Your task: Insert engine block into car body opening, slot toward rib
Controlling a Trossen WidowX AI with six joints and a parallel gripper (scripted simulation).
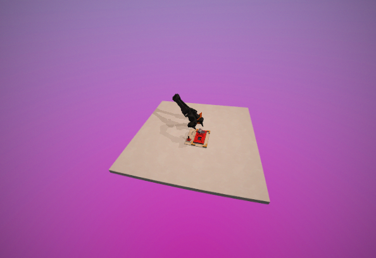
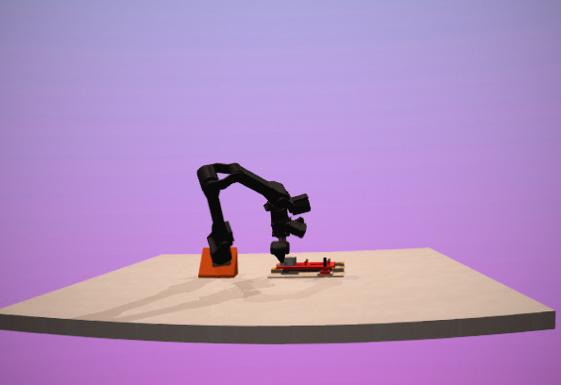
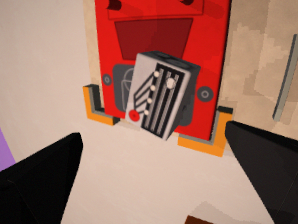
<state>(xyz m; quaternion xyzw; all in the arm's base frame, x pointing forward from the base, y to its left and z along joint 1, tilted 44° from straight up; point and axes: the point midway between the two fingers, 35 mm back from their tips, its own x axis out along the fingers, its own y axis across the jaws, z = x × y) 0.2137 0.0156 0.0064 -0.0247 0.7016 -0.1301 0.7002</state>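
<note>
Right now my gripper tip is 2 cm short of the grey engine block and 3 cm above it.
</note>
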